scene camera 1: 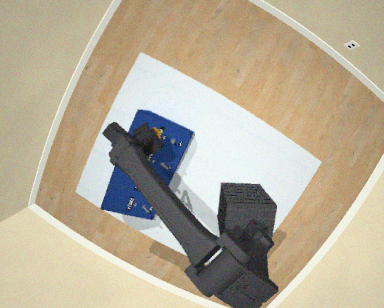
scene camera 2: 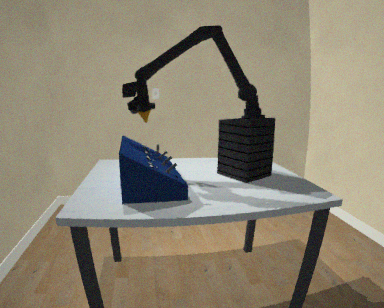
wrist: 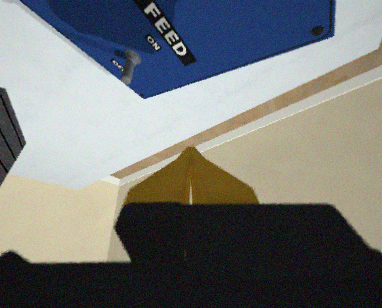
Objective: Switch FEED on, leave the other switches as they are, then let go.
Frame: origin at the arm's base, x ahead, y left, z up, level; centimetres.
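Where they show: gripper, fingertip midpoint: point(scene camera 1: 159, 130) point(scene camera 2: 146, 122) point(wrist: 190, 153); arm's base, origin of the base link: point(scene camera 1: 252, 234) point(scene camera 2: 253, 118).
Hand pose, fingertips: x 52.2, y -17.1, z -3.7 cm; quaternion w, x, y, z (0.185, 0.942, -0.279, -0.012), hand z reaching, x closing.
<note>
Each offset is from my fingertips to the centre of the thing. "*": to the spot under its first point. Level surfaces: height alone.
The blue switch panel @(dx +0.3, dy +21.9, dz -19.2 cm) point(scene camera 1: 117, 192) point(scene camera 2: 150, 182) point(wrist: 250, 30) has a sloped face. The FEED lever @(dx -6.0, dy +3.3, dz -13.7 cm) point(scene camera 1: 173, 141) point(scene camera 2: 158, 149) point(wrist: 130, 67) is grey and sits between its ON label @(* dx -1.4, dy +3.6, dz -14.1 cm) point(wrist: 153, 43) and OFF label @(* dx -9.0, dy +3.5, dz -18.1 cm) point(wrist: 117, 64). In scene camera 2 it stands upright, tipped to the upslope ON side, while the other levers @(dx -10.2, dy +39.1, dz -14.4 cm) point(scene camera 2: 172, 167) lean downslope towards OFF. My gripper point(scene camera 1: 159, 133) point(scene camera 2: 145, 121) point(wrist: 190, 153) is shut and empty, its yellow tips well above the panel's high side, apart from the FEED lever. My arm hides part of the panel in scene camera 1.
The panel stands on a white table @(dz -25.7 cm) point(scene camera 1: 250, 145) point(scene camera 2: 90, 200). My arm's black ribbed pedestal point(scene camera 1: 247, 210) point(scene camera 2: 245, 150) stands on the table beyond the panel's low side. The VALVE lever point(scene camera 1: 146, 208) is at the panel's other end. The pedestal's edge shows at the wrist view's left.
</note>
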